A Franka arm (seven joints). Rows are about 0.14 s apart.
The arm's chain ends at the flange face. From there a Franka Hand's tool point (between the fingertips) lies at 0.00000 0.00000 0.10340 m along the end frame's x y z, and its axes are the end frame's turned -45 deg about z.
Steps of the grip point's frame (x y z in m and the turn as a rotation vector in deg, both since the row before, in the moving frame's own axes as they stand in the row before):
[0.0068 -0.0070 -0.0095 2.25 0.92 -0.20]
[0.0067 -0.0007 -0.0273 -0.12 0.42 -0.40]
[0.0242 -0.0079 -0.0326 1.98 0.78 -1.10]
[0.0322 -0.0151 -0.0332 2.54 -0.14 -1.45]
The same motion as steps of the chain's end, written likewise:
[0.0016 -0.0057 -0.0094 2.24 -0.94 -0.20]
[0.0036 -0.0048 -0.0273 0.21 0.38 -0.40]
[0.0131 -0.0192 -0.0325 1.95 -0.85 -1.10]
[0.0155 -0.0304 -0.0331 1.70 -1.90 -1.45]

